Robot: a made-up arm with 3 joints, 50 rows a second.
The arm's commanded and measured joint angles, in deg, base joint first. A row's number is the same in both.
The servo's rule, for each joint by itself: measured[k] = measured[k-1] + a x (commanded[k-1-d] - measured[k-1]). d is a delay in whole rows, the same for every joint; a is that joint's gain. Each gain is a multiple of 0.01, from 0.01 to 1. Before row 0 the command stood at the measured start. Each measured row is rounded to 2 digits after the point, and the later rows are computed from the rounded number. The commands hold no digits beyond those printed.
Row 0, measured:
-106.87, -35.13, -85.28
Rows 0 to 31, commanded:
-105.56, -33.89, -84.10
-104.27, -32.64, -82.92
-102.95, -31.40, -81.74
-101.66, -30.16, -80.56
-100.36, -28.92, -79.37
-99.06, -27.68, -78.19
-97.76, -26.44, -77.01
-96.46, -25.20, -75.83
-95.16, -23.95, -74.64
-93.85, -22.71, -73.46
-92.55, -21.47, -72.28
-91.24, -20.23, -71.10
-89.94, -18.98, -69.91
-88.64, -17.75, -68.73
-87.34, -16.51, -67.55
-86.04, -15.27, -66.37
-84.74, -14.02, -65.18
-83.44, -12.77, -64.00
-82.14, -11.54, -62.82
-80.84, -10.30, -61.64
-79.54, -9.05, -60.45
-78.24, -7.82, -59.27
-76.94, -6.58, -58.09
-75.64, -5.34, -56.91
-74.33, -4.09, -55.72
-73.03, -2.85, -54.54
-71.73, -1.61, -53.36
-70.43, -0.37, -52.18
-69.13, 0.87, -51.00
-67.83, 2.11, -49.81
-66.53, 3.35, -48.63
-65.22, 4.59, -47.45
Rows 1 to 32, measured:
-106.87, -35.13, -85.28
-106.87, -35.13, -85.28
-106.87, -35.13, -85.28
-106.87, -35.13, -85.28
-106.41, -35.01, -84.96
-105.66, -34.77, -84.41
-104.71, -34.43, -83.69
-103.64, -34.00, -82.84
-102.49, -33.49, -81.90
-101.29, -32.91, -80.90
-100.05, -32.26, -79.85
-98.79, -31.55, -78.76
-97.52, -30.79, -77.65
-96.24, -29.98, -76.52
-94.95, -29.13, -75.38
-93.65, -28.24, -74.22
-92.35, -27.31, -73.06
-91.05, -26.35, -71.89
-89.75, -25.37, -70.72
-88.45, -24.36, -69.55
-87.15, -23.33, -68.37
-85.85, -22.27, -67.19
-84.55, -21.20, -66.01
-83.25, -20.11, -64.83
-81.95, -19.00, -63.65
-80.65, -17.88, -62.47
-79.35, -16.75, -61.29
-78.05, -15.61, -60.11
-76.75, -14.46, -58.92
-75.45, -13.30, -57.74
-74.15, -12.13, -56.56
-72.85, -10.95, -55.38
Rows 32 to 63, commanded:
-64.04, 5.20, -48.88
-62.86, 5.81, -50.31
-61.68, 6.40, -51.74
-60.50, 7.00, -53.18
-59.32, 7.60, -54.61
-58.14, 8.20, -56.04
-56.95, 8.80, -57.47
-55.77, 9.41, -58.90
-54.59, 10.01, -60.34
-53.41, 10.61, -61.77
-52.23, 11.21, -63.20
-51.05, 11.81, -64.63
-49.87, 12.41, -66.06
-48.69, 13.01, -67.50
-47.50, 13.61, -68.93
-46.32, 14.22, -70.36
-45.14, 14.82, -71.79
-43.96, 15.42, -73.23
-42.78, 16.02, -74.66
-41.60, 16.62, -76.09
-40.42, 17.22, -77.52
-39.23, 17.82, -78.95
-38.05, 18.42, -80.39
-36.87, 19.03, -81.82
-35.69, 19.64, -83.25
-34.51, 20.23, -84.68
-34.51, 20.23, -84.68
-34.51, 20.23, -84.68
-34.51, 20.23, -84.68
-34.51, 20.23, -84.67
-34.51, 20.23, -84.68
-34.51, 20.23, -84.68
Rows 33 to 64, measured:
-71.55, -9.77, -54.20
-70.25, -8.58, -53.01
-68.95, -7.39, -51.83
-67.64, -6.19, -50.65
-66.38, -5.05, -50.17
-65.15, -3.96, -50.21
-63.94, -2.92, -50.62
-62.74, -1.93, -51.31
-61.54, -0.98, -52.20
-60.35, -0.06, -53.24
-59.16, 0.83, -54.38
-57.97, 1.69, -55.60
-56.79, 2.52, -56.88
-55.61, 3.33, -58.20
-54.43, 4.12, -59.55
-53.25, 4.89, -60.92
-52.07, 5.64, -62.31
-50.89, 6.38, -63.71
-49.70, 7.10, -65.12
-48.52, 7.81, -66.53
-47.34, 8.51, -67.95
-46.16, 9.20, -69.38
-44.98, 9.88, -70.81
-43.80, 10.55, -72.24
-42.62, 11.22, -73.67
-41.43, 11.88, -75.10
-40.25, 12.53, -76.53
-39.07, 13.18, -77.96
-37.89, 13.83, -79.39
-36.71, 14.47, -80.82
-35.94, 15.05, -81.86
-35.44, 15.57, -82.62

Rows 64 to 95, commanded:
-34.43, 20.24, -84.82
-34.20, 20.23, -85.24
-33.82, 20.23, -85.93
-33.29, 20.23, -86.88
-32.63, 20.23, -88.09
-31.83, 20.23, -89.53
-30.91, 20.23, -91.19
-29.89, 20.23, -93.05
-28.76, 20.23, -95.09
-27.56, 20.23, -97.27
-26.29, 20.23, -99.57
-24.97, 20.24, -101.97
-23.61, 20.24, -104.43
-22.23, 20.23, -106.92
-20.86, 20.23, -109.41
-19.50, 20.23, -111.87
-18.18, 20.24, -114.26
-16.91, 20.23, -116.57
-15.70, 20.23, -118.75
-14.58, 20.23, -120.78
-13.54, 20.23, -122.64
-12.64, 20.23, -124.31
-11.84, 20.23, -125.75
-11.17, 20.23, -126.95
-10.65, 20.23, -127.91
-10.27, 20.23, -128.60
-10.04, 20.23, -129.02
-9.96, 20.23, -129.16
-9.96, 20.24, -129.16
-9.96, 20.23, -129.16
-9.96, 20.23, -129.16
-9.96, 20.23, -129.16
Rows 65 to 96, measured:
-35.11, 16.04, -83.18
-34.90, 16.46, -83.58
-34.76, 16.84, -83.88
-34.67, 17.18, -84.10
-34.59, 17.49, -84.29
-34.45, 17.76, -84.55
-34.23, 18.01, -84.92
-33.90, 18.23, -85.45
-33.46, 18.43, -86.16
-32.89, 18.61, -87.07
-32.20, 18.77, -88.18
-31.39, 18.92, -89.49
-30.47, 19.05, -91.00
-29.45, 19.17, -92.69
-28.34, 19.28, -94.55
-27.16, 19.38, -96.55
-25.92, 19.47, -98.68
-24.63, 19.55, -100.90
-23.31, 19.62, -103.20
-21.98, 19.68, -105.54
-20.65, 19.74, -107.89
-19.34, 19.79, -110.23
-18.07, 19.83, -112.53
-16.85, 19.87, -114.76
-15.69, 19.91, -116.89
-14.62, 19.94, -118.89
-13.65, 19.97, -120.74
-12.78, 20.00, -122.42
-12.03, 20.02, -123.90
-11.41, 20.04, -125.17
-10.93, 20.06, -126.21
-10.59, 20.08, -127.01

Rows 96 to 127, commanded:
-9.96, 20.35, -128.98
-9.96, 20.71, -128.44
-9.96, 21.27, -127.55
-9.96, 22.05, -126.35
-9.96, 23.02, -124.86
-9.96, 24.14, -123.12
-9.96, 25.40, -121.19
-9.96, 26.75, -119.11
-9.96, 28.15, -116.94
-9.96, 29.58, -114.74
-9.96, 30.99, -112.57
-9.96, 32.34, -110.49
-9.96, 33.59, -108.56
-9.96, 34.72, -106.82
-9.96, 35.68, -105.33
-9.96, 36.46, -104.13
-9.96, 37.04, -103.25
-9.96, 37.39, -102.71
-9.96, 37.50, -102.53
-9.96, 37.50, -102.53
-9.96, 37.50, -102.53
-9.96, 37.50, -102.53
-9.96, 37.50, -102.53
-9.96, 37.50, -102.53
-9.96, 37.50, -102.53
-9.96, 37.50, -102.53
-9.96, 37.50, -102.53
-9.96, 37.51, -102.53
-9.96, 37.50, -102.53
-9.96, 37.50, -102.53
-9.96, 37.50, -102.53
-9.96, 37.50, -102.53
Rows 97 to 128, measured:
-10.37, 20.10, -127.59
-10.23, 20.11, -128.01
-10.14, 20.12, -128.32
-10.08, 20.13, -128.55
-10.04, 20.15, -128.67
-10.01, 20.21, -128.61
-9.99, 20.32, -128.32
-9.98, 20.49, -127.79
-9.97, 20.74, -127.00
-9.97, 21.08, -125.95
-9.97, 21.51, -124.66
-9.97, 22.03, -123.16
-9.97, 22.64, -121.48
-9.97, 23.33, -119.66
-9.97, 24.10, -117.75
-9.97, 24.92, -115.79
-9.97, 25.79, -113.84
-9.97, 26.68, -111.94
-9.97, 27.58, -110.16
-9.97, 28.47, -108.53
-9.97, 29.33, -107.10
-9.97, 30.14, -105.91
-9.97, 30.88, -105.00
-9.97, 31.54, -104.33
-9.97, 32.14, -103.84
-9.97, 32.68, -103.49
-9.97, 33.16, -103.23
-9.97, 33.59, -103.04
-9.97, 33.98, -102.90
-9.97, 34.33, -102.80
-9.97, 34.65, -102.73
-9.97, 34.94, -102.68

